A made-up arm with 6 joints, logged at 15 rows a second.
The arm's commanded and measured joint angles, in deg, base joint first. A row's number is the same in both.
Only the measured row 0 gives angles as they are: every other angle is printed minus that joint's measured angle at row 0.
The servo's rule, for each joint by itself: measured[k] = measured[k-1] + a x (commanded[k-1-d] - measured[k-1]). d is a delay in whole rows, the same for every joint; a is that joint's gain. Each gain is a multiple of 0.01, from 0.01 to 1. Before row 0 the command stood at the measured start. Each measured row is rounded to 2 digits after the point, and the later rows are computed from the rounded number. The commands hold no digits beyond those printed.
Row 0, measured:
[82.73 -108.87 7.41 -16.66 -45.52 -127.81]
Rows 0 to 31, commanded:
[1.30 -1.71 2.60 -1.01 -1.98 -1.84]
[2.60 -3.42 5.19 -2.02 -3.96 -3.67]
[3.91 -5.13 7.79 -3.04 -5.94 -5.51]
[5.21 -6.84 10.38 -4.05 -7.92 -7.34]
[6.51 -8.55 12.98 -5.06 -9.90 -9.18]
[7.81 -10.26 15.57 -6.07 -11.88 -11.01]
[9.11 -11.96 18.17 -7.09 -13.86 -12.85]
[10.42 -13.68 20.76 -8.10 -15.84 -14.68]
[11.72 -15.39 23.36 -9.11 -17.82 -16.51]
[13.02 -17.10 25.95 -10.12 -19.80 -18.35]
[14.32 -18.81 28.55 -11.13 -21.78 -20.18]
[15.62 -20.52 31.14 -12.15 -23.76 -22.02]
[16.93 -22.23 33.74 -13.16 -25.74 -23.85]
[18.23 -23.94 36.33 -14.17 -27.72 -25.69]
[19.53 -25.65 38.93 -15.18 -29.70 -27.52]
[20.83 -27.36 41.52 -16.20 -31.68 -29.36]
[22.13 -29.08 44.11 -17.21 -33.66 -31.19]
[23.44 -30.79 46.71 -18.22 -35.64 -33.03]
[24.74 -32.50 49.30 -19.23 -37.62 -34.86]
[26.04 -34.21 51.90 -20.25 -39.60 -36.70]
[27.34 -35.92 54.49 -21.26 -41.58 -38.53]
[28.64 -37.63 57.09 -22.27 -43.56 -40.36]
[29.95 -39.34 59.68 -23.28 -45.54 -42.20]
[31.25 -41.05 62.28 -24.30 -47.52 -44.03]
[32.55 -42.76 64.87 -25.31 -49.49 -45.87]
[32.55 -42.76 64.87 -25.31 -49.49 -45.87]
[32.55 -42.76 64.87 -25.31 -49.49 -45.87]
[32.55 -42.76 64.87 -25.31 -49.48 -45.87]
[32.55 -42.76 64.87 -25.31 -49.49 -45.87]
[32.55 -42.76 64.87 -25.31 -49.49 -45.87]
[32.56 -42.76 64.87 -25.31 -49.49 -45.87]
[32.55 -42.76 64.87 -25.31 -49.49 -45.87]
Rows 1 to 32, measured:
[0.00 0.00 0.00 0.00 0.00 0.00]
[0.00 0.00 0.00 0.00 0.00 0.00]
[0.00 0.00 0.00 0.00 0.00 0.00]
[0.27 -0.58 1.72 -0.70 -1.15 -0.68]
[0.76 -1.55 4.01 -1.61 -2.78 -1.79]
[1.42 -2.77 6.50 -2.60 -4.61 -3.17]
[2.22 -4.15 9.06 -3.60 -6.53 -4.71]
[3.12 -5.65 11.65 -4.61 -8.48 -6.36]
[4.10 -7.22 14.24 -5.62 -10.45 -8.08]
[5.15 -8.83 16.83 -6.63 -12.43 -9.84]
[6.26 -10.48 19.42 -7.64 -14.41 -11.63]
[7.41 -12.15 22.02 -8.65 -16.39 -13.44]
[8.59 -13.83 24.61 -9.66 -18.37 -15.26]
[9.79 -15.52 27.21 -10.67 -20.35 -17.08]
[11.01 -17.22 29.80 -11.69 -22.33 -18.91]
[12.25 -18.92 32.40 -12.70 -24.31 -20.74]
[13.51 -20.63 34.99 -13.71 -26.29 -22.57]
[14.77 -22.34 37.59 -14.72 -28.27 -24.40]
[16.04 -24.05 40.18 -15.74 -30.25 -26.24]
[17.32 -25.76 42.77 -16.75 -32.23 -28.07]
[18.61 -27.47 45.37 -17.76 -34.21 -29.91]
[19.90 -29.18 47.96 -18.77 -36.19 -31.74]
[21.19 -30.89 50.56 -19.79 -38.17 -33.58]
[22.48 -32.60 53.15 -20.80 -40.15 -35.41]
[23.77 -34.31 55.75 -21.81 -42.13 -37.24]
[25.07 -36.02 58.34 -22.82 -44.11 -39.08]
[26.37 -37.73 60.94 -23.84 -46.09 -40.91]
[27.67 -39.44 63.53 -24.85 -48.06 -42.75]
[28.69 -40.57 64.41 -25.17 -48.89 -43.90]
[29.50 -41.31 64.71 -25.27 -49.24 -44.63]
[30.14 -41.80 64.82 -25.30 -49.38 -45.09]
[30.65 -42.13 64.85 -25.31 -49.44 -45.38]
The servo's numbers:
d 3
a 0.21 0.34 0.66 0.69 0.58 0.37

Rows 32 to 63, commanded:
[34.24 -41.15 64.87 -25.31 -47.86 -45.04]
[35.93 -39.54 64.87 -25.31 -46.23 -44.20]
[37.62 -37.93 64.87 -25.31 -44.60 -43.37]
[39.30 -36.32 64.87 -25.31 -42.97 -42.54]
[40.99 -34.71 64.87 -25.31 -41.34 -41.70]
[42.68 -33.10 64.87 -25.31 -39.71 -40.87]
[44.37 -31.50 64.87 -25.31 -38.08 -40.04]
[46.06 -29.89 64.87 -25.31 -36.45 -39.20]
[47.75 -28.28 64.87 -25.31 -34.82 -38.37]
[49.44 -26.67 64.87 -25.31 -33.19 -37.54]
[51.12 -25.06 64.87 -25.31 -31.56 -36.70]
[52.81 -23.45 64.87 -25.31 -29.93 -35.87]
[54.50 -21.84 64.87 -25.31 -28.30 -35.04]
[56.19 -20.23 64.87 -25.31 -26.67 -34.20]
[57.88 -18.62 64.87 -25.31 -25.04 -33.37]
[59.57 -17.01 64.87 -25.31 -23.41 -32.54]
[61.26 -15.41 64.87 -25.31 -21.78 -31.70]
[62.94 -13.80 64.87 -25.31 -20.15 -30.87]
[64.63 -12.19 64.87 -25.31 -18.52 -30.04]
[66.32 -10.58 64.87 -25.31 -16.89 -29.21]
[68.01 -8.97 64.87 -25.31 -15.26 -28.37]
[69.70 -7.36 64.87 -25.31 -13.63 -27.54]
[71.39 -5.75 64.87 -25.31 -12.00 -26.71]
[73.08 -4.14 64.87 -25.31 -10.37 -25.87]
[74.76 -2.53 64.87 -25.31 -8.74 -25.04]
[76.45 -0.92 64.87 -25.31 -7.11 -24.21]
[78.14 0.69 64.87 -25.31 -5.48 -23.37]
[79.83 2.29 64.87 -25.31 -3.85 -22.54]
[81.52 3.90 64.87 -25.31 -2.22 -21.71]
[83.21 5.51 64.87 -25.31 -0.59 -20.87]
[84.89 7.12 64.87 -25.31 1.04 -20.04]
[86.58 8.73 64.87 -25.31 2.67 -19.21]
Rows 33 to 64, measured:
[31.05 -42.34 64.86 -25.31 -49.47 -45.56]
[31.37 -42.48 64.87 -25.31 -49.48 -45.67]
[31.62 -42.58 64.87 -25.31 -49.49 -45.74]
[32.17 -42.09 64.87 -25.31 -48.54 -45.48]
[32.96 -41.22 64.87 -25.31 -47.20 -45.01]
[33.94 -40.10 64.87 -25.31 -45.69 -44.40]
[35.07 -38.81 64.87 -25.31 -44.11 -43.71]
[36.31 -37.42 64.87 -25.31 -42.50 -42.97]
[37.65 -35.95 64.87 -25.31 -40.88 -42.19]
[39.06 -34.44 64.87 -25.31 -39.26 -41.39]
[40.53 -32.89 64.87 -25.31 -37.63 -40.58]
[42.05 -31.32 64.87 -25.31 -36.00 -39.76]
[43.60 -29.74 64.87 -25.31 -34.37 -38.94]
[45.18 -28.15 64.87 -25.31 -32.74 -38.11]
[46.78 -26.55 64.87 -25.31 -31.11 -37.28]
[48.40 -24.95 64.87 -25.31 -29.48 -36.45]
[50.04 -23.35 64.87 -25.31 -27.85 -35.62]
[51.69 -21.74 64.87 -25.31 -26.22 -34.79]
[53.34 -20.13 64.87 -25.31 -24.59 -33.96]
[55.00 -18.53 64.87 -25.31 -22.96 -33.12]
[56.67 -16.92 64.87 -25.31 -21.33 -32.29]
[58.34 -15.31 64.87 -25.31 -19.70 -31.46]
[60.02 -13.70 64.87 -25.31 -18.07 -30.63]
[61.70 -12.09 64.87 -25.31 -16.44 -29.79]
[63.38 -10.48 64.87 -25.31 -14.81 -28.96]
[65.06 -8.87 64.87 -25.31 -13.18 -28.13]
[66.74 -7.26 64.87 -25.31 -11.55 -27.29]
[68.42 -5.65 64.87 -25.31 -9.92 -26.46]
[70.11 -4.04 64.87 -25.31 -8.29 -25.63]
[71.80 -2.43 64.87 -25.31 -6.66 -24.79]
[73.49 -0.83 64.87 -25.31 -5.03 -23.96]
[75.18 0.78 64.87 -25.31 -3.40 -23.13]

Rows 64 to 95, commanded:
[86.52 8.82 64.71 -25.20 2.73 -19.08]
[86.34 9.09 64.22 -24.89 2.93 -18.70]
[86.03 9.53 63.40 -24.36 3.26 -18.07]
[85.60 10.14 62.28 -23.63 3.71 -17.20]
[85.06 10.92 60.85 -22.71 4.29 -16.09]
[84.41 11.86 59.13 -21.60 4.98 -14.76]
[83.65 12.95 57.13 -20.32 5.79 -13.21]
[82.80 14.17 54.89 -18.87 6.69 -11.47]
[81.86 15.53 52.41 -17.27 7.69 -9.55]
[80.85 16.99 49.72 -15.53 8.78 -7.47]
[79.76 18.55 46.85 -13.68 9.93 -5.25]
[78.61 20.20 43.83 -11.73 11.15 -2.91]
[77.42 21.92 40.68 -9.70 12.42 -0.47]
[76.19 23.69 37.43 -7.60 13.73 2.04]
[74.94 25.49 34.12 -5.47 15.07 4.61]
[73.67 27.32 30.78 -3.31 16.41 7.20]
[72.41 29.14 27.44 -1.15 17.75 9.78]
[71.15 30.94 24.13 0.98 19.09 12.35]
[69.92 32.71 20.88 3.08 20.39 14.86]
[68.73 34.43 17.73 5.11 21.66 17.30]
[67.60 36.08 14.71 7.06 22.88 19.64]
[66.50 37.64 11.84 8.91 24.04 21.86]
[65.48 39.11 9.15 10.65 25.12 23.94]
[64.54 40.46 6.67 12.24 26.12 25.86]
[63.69 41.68 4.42 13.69 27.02 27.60]
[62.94 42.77 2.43 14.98 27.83 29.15]
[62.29 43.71 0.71 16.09 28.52 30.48]
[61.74 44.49 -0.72 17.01 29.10 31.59]
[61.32 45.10 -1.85 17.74 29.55 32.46]
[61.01 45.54 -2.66 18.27 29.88 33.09]
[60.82 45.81 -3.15 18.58 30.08 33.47]
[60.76 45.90 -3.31 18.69 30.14 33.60]
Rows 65 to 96, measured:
[76.87 2.39 64.87 -25.31 -1.77 -22.29]
[78.55 4.00 64.87 -25.31 -0.14 -21.46]
[80.24 5.61 64.87 -25.31 1.49 -20.63]
[81.56 6.70 64.76 -25.23 2.21 -20.06]
[82.56 7.51 64.40 -25.00 2.63 -19.56]
[83.29 8.20 63.74 -24.56 3.00 -19.01]
[83.78 8.86 62.78 -23.92 3.41 -18.34]
[84.05 9.56 61.51 -23.09 3.92 -17.51]
[84.13 10.34 59.94 -22.06 4.53 -16.49]
[84.03 11.23 58.09 -20.86 5.26 -15.28]
[83.77 12.23 55.98 -19.49 6.09 -13.87]
[83.37 13.35 53.62 -17.96 7.02 -12.27]
[82.84 14.59 51.05 -16.28 8.04 -10.49]
[82.19 15.94 48.28 -14.49 9.14 -8.55]
[81.44 17.39 45.34 -12.59 10.31 -6.46]
[80.60 18.93 42.26 -10.60 11.53 -4.24]
[79.67 20.55 39.07 -8.53 12.81 -1.92]
[78.68 22.23 35.80 -6.42 14.12 0.50]
[77.63 23.96 32.49 -4.27 15.45 2.98]
[76.53 25.72 29.16 -2.12 16.78 5.50]
[75.40 27.49 25.84 0.02 18.12 8.03]
[74.25 29.26 22.57 2.13 19.44 10.56]
[73.09 31.02 19.38 4.19 20.73 13.05]
[71.94 32.74 16.30 6.17 21.98 15.49]
[70.80 34.41 13.36 8.06 23.17 17.85]
[69.68 36.01 10.58 9.85 24.30 20.10]
[68.60 37.52 8.00 11.50 25.36 22.23]
[67.57 38.93 5.64 13.01 26.32 24.22]
[66.60 40.24 3.52 14.37 27.20 26.04]
[65.69 41.42 1.67 15.56 27.97 27.68]
[64.86 42.46 0.09 16.56 28.63 29.13]
[64.12 43.36 -1.19 17.37 29.16 30.36]

